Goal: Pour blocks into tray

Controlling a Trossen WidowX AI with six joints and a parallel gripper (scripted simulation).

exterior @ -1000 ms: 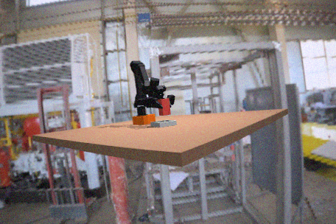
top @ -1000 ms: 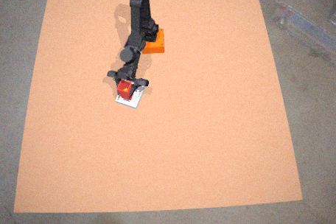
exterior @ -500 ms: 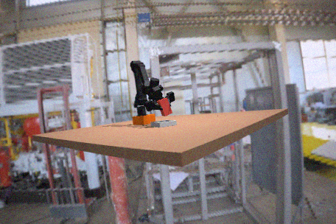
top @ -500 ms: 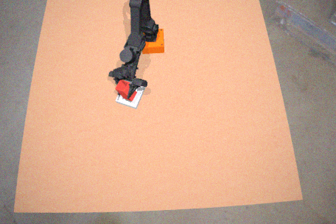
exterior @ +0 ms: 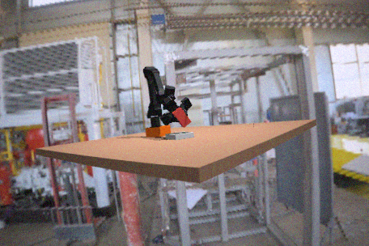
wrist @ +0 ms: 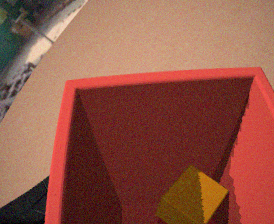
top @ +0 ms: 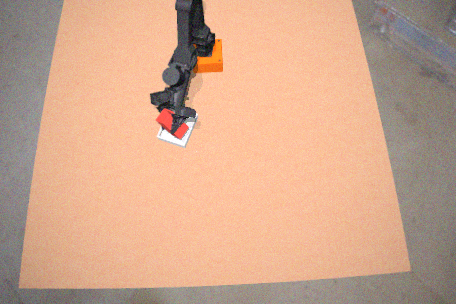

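Right now the red square cup is 30 mm behind my gripper tip, 20 mm to the left of it and 10 mm below it. From my gripper tip the other things lie so: yellow block (30 mm behind).
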